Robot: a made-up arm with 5 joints. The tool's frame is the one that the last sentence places.
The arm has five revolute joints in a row. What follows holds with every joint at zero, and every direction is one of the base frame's. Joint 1 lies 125.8 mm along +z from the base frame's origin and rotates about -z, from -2.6 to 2.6 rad. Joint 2 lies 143.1 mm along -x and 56.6 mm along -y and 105.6 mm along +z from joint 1 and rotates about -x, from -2.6 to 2.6 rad. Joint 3 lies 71.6 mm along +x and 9.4 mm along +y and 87.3 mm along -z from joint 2 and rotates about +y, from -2.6 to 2.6 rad. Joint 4 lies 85.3 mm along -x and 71.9 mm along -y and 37.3 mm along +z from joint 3 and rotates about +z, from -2.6 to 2.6 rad. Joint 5 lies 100.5 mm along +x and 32.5 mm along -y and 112.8 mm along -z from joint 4 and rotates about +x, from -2.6 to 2.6 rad. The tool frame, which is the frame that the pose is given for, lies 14.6 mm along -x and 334.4 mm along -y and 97.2 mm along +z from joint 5; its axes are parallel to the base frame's.
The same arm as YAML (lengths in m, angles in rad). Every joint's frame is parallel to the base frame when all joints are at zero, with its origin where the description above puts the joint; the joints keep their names.
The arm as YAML. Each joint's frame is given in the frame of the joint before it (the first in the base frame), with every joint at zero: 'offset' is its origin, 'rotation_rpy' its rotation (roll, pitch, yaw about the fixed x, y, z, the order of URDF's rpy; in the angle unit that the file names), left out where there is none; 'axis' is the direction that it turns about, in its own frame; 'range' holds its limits. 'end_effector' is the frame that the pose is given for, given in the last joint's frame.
length_unit: m
angle_unit: rad
chain:
  - id: joint 1
    offset: [0.0, 0.0, 0.1258]
    axis: "-z"
    range: [-2.6, 2.6]
  - id: joint 2
    offset: [-0.1431, -0.0566, 0.1056]
    axis: "-x"
    range: [-2.6, 2.6]
  - id: joint 3
    offset: [0.0716, 0.0094, -0.0873]
    axis: "+y"
    range: [-2.6, 2.6]
  - id: joint 4
    offset: [-0.0853, -0.0719, 0.0373]
    axis: "+z"
    range: [-2.6, 2.6]
  - id: joint 5
    offset: [0.1005, -0.0325, -0.1128]
    axis: "+x"
    range: [-2.6, 2.6]
end_effector:
  offset: [-0.0146, -0.3344, 0.0972]

